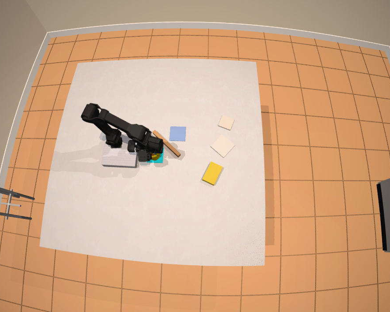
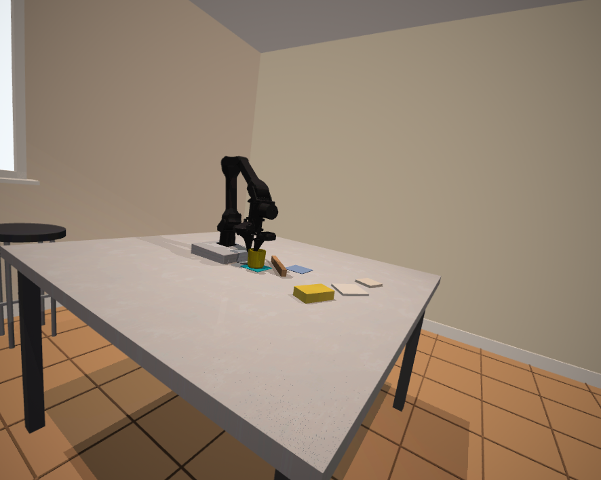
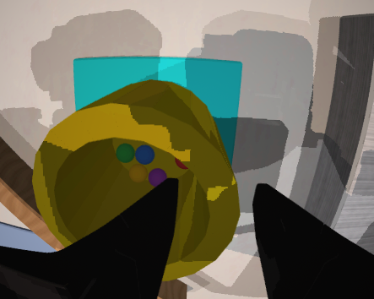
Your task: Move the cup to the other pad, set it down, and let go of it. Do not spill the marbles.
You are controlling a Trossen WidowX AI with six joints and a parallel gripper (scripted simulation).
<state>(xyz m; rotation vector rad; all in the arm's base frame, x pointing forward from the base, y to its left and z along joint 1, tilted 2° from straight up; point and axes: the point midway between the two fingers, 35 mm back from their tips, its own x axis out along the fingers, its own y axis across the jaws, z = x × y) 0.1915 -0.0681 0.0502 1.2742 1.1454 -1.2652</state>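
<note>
My gripper tip is now 30 mm short of the yellow cup and 20 mm above it. The rest, counted from my gripper tip: cyan pad (30 mm ahead, 60 mm below); blue pad (160 mm ahead, 120 mm to the left, 60 mm below); wooden stick (100 mm ahead, 60 mm to the left, 50 mm below).
</note>
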